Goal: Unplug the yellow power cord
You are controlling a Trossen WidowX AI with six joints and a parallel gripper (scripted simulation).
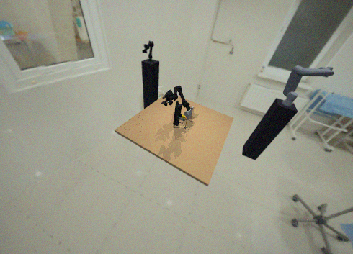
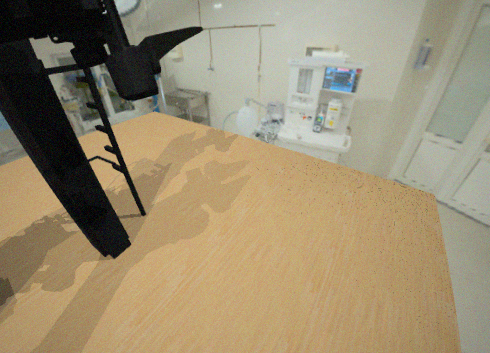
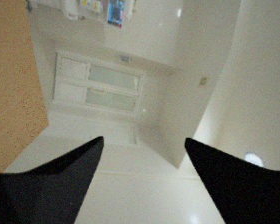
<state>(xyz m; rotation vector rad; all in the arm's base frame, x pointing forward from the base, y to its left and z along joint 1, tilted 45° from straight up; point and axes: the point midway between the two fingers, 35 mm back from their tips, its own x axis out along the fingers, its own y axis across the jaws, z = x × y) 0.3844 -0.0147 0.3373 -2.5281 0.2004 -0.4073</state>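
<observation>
Now: gripper tip 130 mm past the yellow plug, 250 mm to the right of it and 210 mm above it. Round my gripper tip: black post: 130 mm behind, 150 mm to the left, 210 mm below.
</observation>
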